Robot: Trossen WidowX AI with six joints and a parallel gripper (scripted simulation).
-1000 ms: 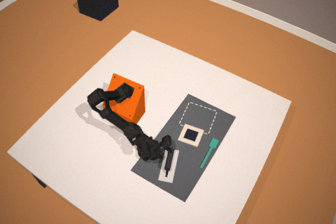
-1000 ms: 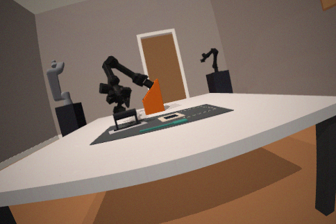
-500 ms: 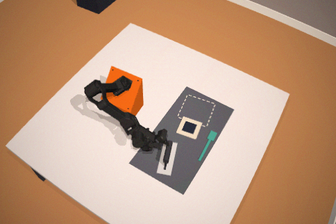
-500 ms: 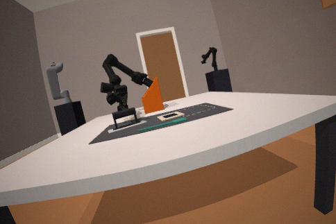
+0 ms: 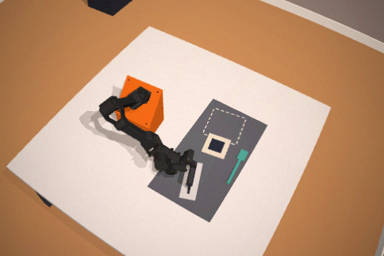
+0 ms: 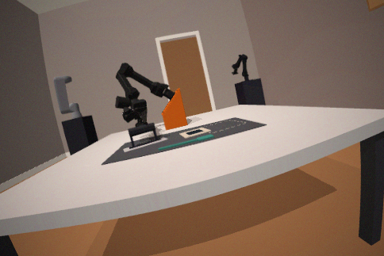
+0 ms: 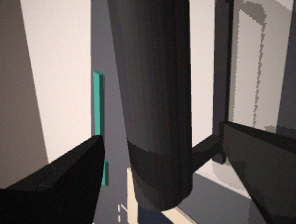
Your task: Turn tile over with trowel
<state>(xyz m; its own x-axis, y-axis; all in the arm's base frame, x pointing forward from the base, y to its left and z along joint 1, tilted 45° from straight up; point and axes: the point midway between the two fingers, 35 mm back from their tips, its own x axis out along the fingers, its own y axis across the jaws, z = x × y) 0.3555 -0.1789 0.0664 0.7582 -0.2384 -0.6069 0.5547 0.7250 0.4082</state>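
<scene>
Now: gripper tip 16 cm to the right of the grey mat, 9 cm above it and 3 cm short of it. Round my gripper tip: cream tile (21 cm to the left, 7 cm below, 2 cm ahead); then teal trowel (18 cm to the left, 16 cm ahead, 7 cm below).
</scene>
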